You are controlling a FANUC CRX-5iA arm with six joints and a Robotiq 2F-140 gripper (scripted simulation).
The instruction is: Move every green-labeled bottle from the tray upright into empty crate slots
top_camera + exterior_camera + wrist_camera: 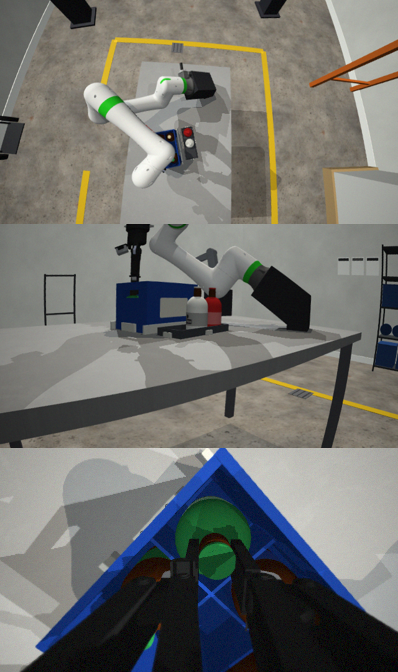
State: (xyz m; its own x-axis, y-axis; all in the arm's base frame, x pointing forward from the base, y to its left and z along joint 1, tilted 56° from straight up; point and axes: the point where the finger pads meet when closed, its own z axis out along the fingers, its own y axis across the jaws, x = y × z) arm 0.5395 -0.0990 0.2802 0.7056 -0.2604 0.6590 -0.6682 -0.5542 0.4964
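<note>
My hand is 80 mm above the green-labeled bottle. The rest, counted from my hand: blue crate: 90 mm behind, 80 mm below, 40 mm to the left; brown bottle: 80 mm below, 80 mm behind; white bottle: 230 mm to the left, 100 mm behind, 80 mm below.
</note>
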